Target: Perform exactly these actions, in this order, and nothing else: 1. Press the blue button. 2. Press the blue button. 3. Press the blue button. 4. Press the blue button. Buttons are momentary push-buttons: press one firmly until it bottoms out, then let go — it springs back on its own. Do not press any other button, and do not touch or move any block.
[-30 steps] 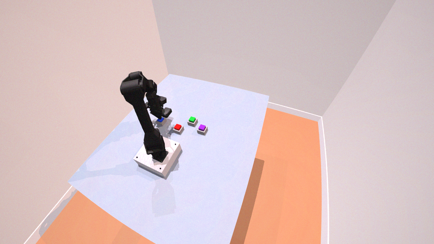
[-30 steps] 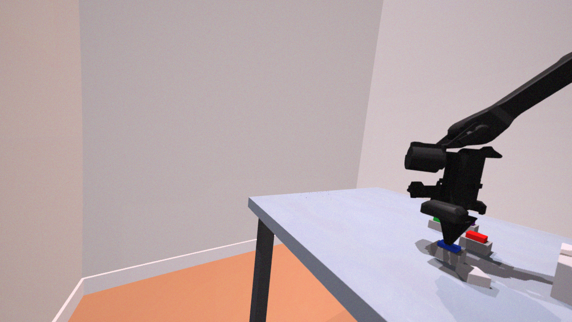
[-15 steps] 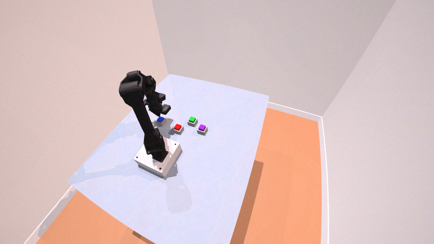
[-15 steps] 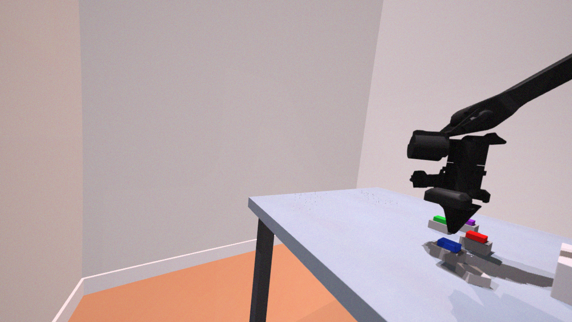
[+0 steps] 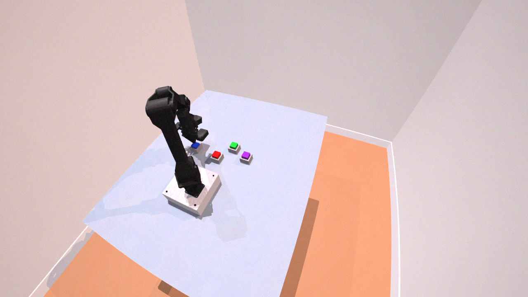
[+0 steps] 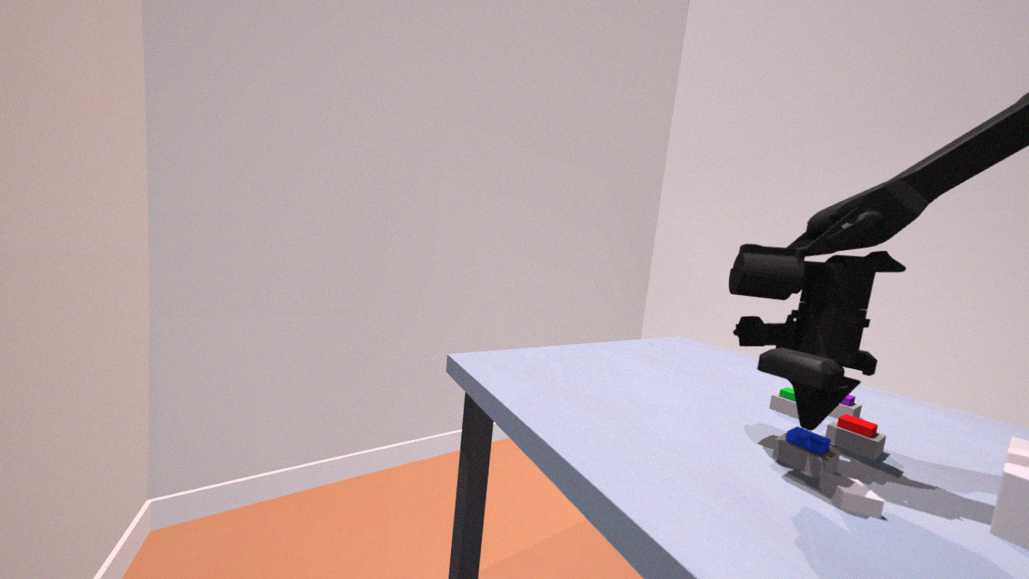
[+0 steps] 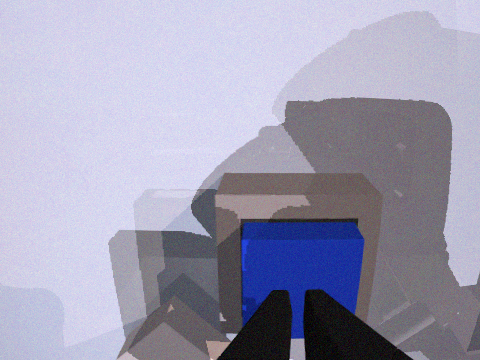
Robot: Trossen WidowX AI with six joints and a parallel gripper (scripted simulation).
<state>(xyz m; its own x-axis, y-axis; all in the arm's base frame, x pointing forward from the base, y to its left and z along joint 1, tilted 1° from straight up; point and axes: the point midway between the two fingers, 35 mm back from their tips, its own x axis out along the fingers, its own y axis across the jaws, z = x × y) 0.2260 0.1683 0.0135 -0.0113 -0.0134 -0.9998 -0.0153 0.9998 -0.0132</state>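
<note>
Right now the pale block is 5 cm behind my gripper tip, 4 cm to the left of it and 4 cm below it. Round my gripper tip: blue button 1 cm below; red button 1 cm behind, 14 cm to the right, 1 cm below; green button 7 cm ahead, 19 cm to the right, 1 cm below.
</note>
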